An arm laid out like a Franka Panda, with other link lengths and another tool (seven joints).
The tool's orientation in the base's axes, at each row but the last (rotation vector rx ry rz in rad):
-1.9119, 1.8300, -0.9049
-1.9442, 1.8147, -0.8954
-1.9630, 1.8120, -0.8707
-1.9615, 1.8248, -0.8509
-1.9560, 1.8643, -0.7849
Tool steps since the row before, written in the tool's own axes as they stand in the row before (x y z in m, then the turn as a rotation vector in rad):
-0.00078, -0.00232, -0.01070, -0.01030, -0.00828, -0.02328
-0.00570, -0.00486, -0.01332, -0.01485, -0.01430, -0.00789
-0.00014, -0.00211, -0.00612, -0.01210, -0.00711, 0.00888
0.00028, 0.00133, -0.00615, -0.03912, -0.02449, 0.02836
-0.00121, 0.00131, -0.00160, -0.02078, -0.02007, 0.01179
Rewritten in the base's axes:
-0.00517, 0.00294, 0.00922, -0.00850, 0.01517, 0.02035
-0.00477, 0.00851, 0.01176, 0.00605, 0.01774, 0.01166
-0.00223, 0.00141, 0.00591, 0.01107, 0.01137, -0.00491
-0.00487, 0.00052, 0.00397, 0.03675, 0.03699, -0.01469
-0.00199, 0.00129, 0.00031, 0.02328, 0.02074, -0.00108

